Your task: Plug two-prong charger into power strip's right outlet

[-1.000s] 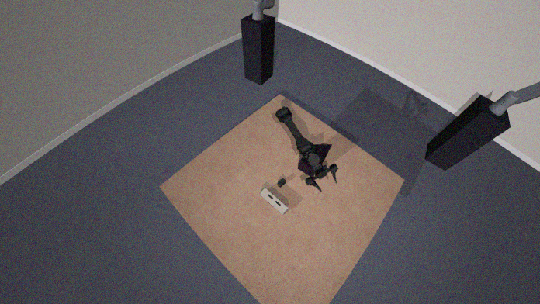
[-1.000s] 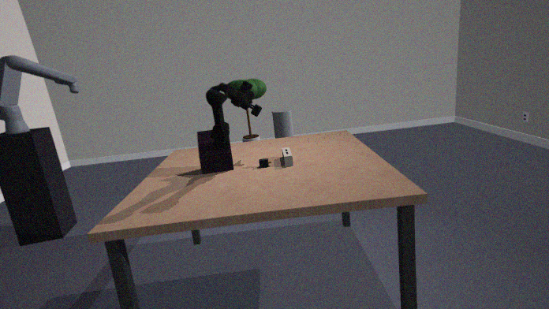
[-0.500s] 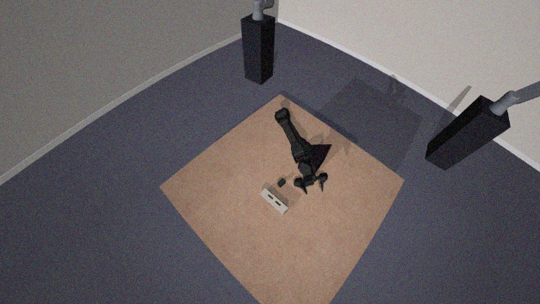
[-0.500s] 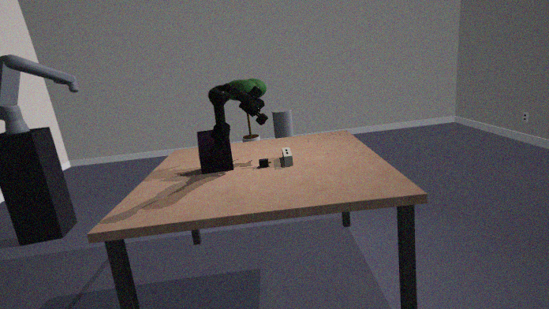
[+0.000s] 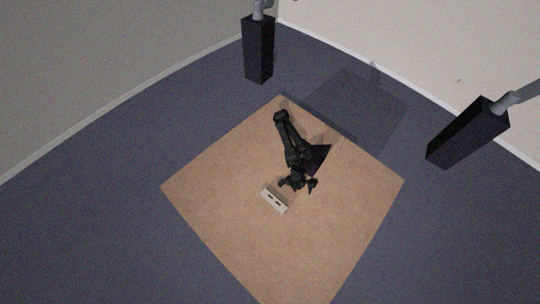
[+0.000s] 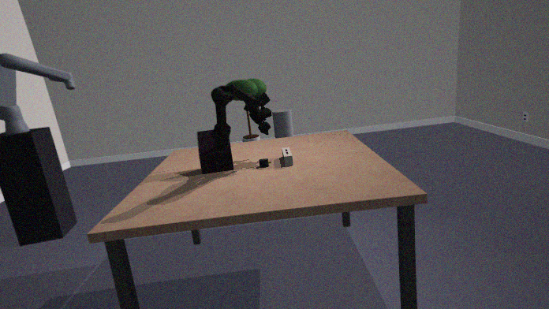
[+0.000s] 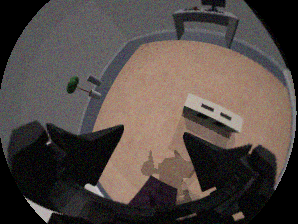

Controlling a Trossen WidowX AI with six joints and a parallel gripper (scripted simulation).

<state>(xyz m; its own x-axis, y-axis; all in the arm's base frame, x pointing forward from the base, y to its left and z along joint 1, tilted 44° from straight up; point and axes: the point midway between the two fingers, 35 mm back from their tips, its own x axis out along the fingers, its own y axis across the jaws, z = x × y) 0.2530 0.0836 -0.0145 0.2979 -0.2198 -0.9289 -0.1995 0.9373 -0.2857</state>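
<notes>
The dark two-prong charger lies 3 cm behind my gripper tip, 17 cm to the right of it and 15 cm below it.
</notes>
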